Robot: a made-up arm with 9 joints. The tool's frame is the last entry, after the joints.
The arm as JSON. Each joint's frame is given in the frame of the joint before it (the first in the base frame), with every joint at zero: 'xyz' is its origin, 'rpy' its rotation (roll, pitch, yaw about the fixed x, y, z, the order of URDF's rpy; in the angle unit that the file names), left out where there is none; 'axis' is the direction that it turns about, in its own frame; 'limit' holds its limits. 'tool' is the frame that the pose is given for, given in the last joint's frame.
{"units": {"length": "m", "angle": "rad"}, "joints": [
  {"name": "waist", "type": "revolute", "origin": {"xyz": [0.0, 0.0, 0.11], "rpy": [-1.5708, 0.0, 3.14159]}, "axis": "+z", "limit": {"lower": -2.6, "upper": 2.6}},
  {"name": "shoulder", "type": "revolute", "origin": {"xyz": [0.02, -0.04, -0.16], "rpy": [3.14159, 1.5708, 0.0]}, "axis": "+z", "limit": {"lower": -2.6, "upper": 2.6}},
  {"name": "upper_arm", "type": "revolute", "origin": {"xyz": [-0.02, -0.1, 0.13], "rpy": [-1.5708, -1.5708, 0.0]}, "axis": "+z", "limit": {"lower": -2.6, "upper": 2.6}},
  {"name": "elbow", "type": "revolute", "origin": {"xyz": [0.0, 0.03, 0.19], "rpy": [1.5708, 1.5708, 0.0]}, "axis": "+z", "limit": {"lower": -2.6, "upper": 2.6}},
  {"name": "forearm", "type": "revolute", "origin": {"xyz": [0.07, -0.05, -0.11], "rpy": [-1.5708, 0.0, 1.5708]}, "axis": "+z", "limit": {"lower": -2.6, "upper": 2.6}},
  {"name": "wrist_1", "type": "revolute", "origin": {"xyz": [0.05, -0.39, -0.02], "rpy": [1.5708, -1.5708, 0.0]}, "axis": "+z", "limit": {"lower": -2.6, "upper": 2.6}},
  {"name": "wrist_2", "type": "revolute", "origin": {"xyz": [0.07, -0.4, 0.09], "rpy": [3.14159, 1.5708, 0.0]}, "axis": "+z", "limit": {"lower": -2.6, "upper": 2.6}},
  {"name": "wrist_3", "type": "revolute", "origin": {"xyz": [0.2, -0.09, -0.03], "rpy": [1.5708, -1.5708, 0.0]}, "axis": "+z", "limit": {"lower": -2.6, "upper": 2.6}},
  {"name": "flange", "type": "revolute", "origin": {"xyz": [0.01, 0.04, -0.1], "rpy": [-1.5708, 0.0, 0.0]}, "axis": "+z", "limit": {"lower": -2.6, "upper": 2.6}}
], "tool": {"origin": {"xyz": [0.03, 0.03, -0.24], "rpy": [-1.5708, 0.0, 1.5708]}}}
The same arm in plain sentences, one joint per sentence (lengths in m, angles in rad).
The arm has nine revolute joints in a row. What follows holds with every joint at zero, and every direction is one of the base frame's. The first joint is mounted 0.11 m along +z from the base frame's origin and turns about -y, from -2.6 to 2.6 rad. The second joint is mounted 0.02 m along -x and 0.16 m along +y and 0.04 m along +z from the first joint and turns about +x, from -2.6 to 2.6 rad. The third joint is mounted 0.13 m along +x and 0.02 m along -y and 0.1 m along -z from the second joint and turns about +z, from -2.6 to 2.6 rad. The fourth joint is mounted 0.03 m along +y and 0.19 m along +z from the third joint and turns about -y, from -2.6 to 2.6 rad. The fifth joint is mounted 0.05 m along -x and 0.11 m along +y and 0.07 m along -z from the fourth joint and turns about +z, from -2.6 to 2.6 rad. The sixth joint is mounted 0.05 m along +x and 0.39 m along -y and 0.02 m along -z from the fifth joint and turns about -y, from -2.6 to 2.6 rad. The seventh joint is mounted 0.4 m along +x and 0.09 m along -y and 0.07 m along +z from the sixth joint and turns about -z, from -2.6 to 2.6 rad. The eighth joint is mounted 0.09 m along -x and 0.2 m along +y and 0.03 m along +z from the seventh joint and turns about -x, from -2.6 to 2.6 rad. The ninth joint is mounted 0.1 m along +x and 0.04 m along -y and 0.01 m along -z from the eighth joint and turns about -y, from -2.6 to 2.6 rad. The tool frame, which is the frame that the pose is given for, is mounted 0.03 m along +x and 0.24 m along +y and 0.03 m along -z from the ninth joint; its axes are the base frame's turned by roll 0, pitch 0 and yaw 0 rad (as in URDF: about the fixed x, then y, then z).
